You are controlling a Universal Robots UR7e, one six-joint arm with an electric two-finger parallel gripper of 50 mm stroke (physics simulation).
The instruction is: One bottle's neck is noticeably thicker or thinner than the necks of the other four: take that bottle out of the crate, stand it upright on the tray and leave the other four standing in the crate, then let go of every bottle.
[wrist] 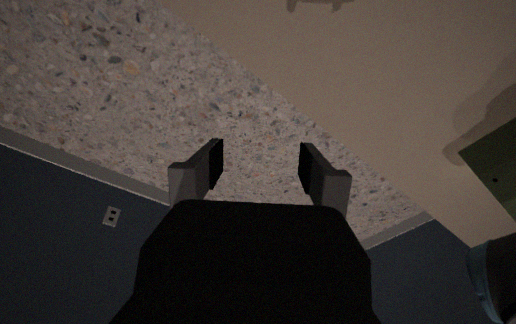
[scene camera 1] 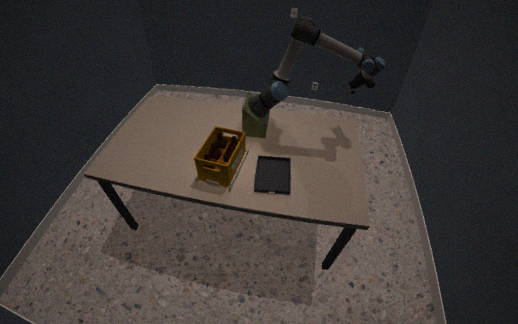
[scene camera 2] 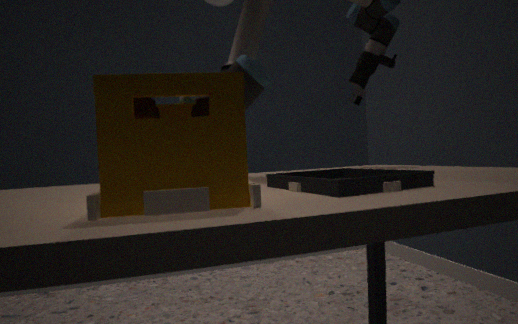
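Pixels of known places: gripper, fingertip midpoint: (wrist: 261, 156) (scene camera 1: 348, 93) (scene camera 2: 353, 103); arm's base, link origin: (scene camera 1: 256, 107).
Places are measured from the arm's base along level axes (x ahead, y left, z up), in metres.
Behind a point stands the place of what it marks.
Note:
A yellow crate (scene camera 1: 214, 173) @(x 0.522, y -0.181, z -0.064 m) (scene camera 2: 172, 150) @(x 0.519, y -0.197, z -0.080 m) stands on the table, left of the tray. Dark brown bottles (scene camera 1: 218, 150) @(x 0.378, y -0.182, z -0.037 m) stand inside it, dim and partly hidden by its walls; their neck widths cannot be told apart. In scene camera 2, dark parts of bottles (scene camera 2: 146, 108) @(x 0.479, y -0.221, z -0.022 m) show through the crate's handle opening. The black tray (scene camera 1: 272, 192) @(x 0.561, y 0.125, z -0.143 m) (scene camera 2: 340, 188) @(x 0.553, y 0.030, z -0.145 m) lies flat on the table and holds no bottle. My gripper (scene camera 1: 352, 92) @(x -0.137, y 0.627, z 0.086 m) (scene camera 2: 357, 98) @(x -0.137, y 0.627, z 0.086 m) (wrist: 261, 156) @(x -0.137, y 0.627, z 0.086 m) is open and empty, high above the table's far right part, well away from crate and tray.
The table (scene camera 1: 165, 125) @(x 0.021, y -0.653, z -0.158 m) (scene camera 2: 295, 210) @(x 0.608, y -0.076, z -0.158 m) bears small light blocks (scene camera 2: 176, 201) @(x 0.531, y -0.198, z -0.143 m) against the crate's foot and others (scene camera 2: 392, 186) @(x 0.564, y 0.120, z -0.150 m) at the tray's edges. The arm's green base (scene camera 1: 255, 122) @(x 0.110, y 0.003, z -0.035 m) (wrist: 492, 165) @(x -0.059, y 0.083, z -0.092 m) stands behind the crate. A dark wall (scene camera 1: 200, 45) with sockets rises behind.

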